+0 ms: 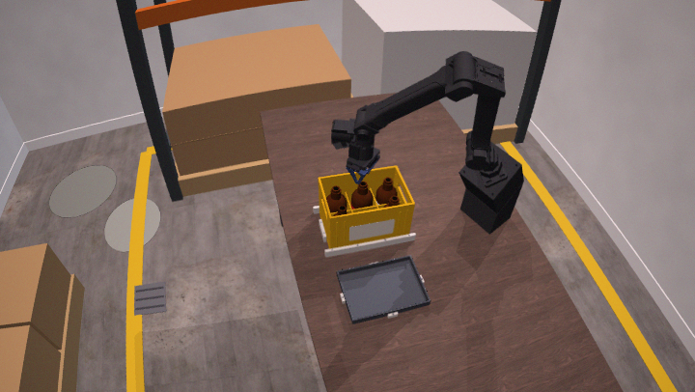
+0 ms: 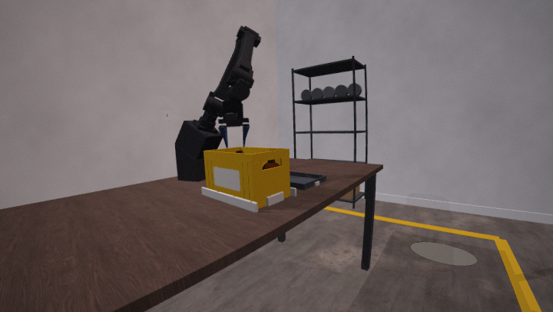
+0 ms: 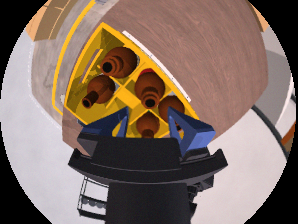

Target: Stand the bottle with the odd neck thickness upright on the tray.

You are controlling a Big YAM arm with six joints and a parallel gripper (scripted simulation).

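My gripper is now 1 cm past the yellow crate, 4 cm to the right of it and 11 cm above it. The rest, counted from my hand: glass bottle (7 cm ahead, 10 cm to the left, 11 cm below); dark tray (3 cm behind, 32 cm to the left, 18 cm below).
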